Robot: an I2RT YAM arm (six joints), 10 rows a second.
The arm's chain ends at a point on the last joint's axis. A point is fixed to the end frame.
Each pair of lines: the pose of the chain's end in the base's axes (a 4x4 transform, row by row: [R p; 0 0 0 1], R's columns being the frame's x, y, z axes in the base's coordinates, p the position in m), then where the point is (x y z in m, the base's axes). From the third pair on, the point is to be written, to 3 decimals.
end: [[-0.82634, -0.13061, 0.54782, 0.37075], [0.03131, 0.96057, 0.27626, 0.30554], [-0.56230, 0.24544, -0.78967, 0.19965], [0, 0, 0, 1]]
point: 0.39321 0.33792 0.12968
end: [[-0.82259, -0.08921, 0.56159, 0.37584], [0.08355, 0.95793, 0.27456, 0.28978], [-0.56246, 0.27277, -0.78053, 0.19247], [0, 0, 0, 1]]
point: 0.39989 0.32314 0.12350
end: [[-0.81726, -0.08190, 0.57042, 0.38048], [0.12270, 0.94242, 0.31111, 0.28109], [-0.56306, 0.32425, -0.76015, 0.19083], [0, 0, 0, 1]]
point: 0.405 0.318 0.124
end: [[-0.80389, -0.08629, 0.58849, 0.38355], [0.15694, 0.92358, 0.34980, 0.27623], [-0.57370, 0.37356, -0.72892, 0.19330], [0, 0, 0, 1]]
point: 0.410 0.317 0.129
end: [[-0.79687, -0.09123, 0.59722, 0.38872], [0.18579, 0.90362, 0.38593, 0.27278], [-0.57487, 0.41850, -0.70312, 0.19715], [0, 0, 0, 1]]
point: 0.416 0.316 0.135
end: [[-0.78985, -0.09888, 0.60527, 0.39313], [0.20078, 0.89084, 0.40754, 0.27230], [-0.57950, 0.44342, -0.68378, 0.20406], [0, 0, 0, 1]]
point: 0.421 0.318 0.144
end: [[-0.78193, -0.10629, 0.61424, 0.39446], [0.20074, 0.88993, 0.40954, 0.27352], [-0.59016, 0.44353, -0.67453, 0.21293], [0, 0, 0, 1]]
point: 0.423 0.319 0.153
